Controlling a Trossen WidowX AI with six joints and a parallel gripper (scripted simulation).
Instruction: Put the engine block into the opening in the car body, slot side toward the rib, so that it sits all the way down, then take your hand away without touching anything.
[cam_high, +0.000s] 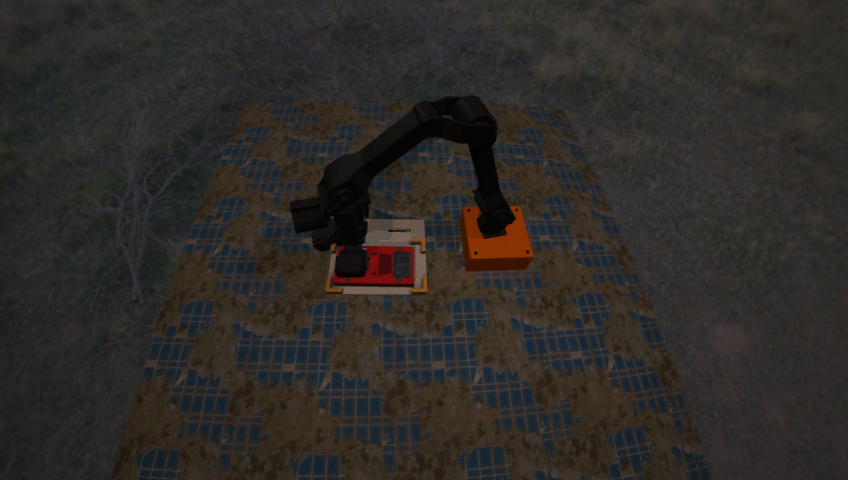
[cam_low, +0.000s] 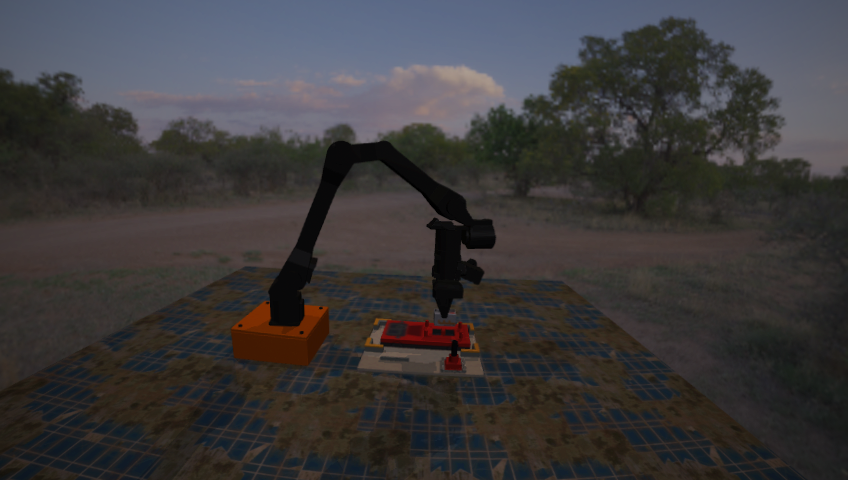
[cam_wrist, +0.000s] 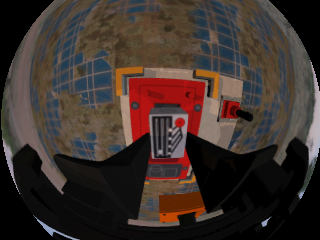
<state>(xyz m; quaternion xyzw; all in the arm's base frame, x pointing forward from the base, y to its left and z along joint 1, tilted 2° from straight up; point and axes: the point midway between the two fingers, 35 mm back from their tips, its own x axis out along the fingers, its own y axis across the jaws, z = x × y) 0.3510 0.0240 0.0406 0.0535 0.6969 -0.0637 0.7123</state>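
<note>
Right now the grey engine block is 1 cm below my gripper tip.
</note>
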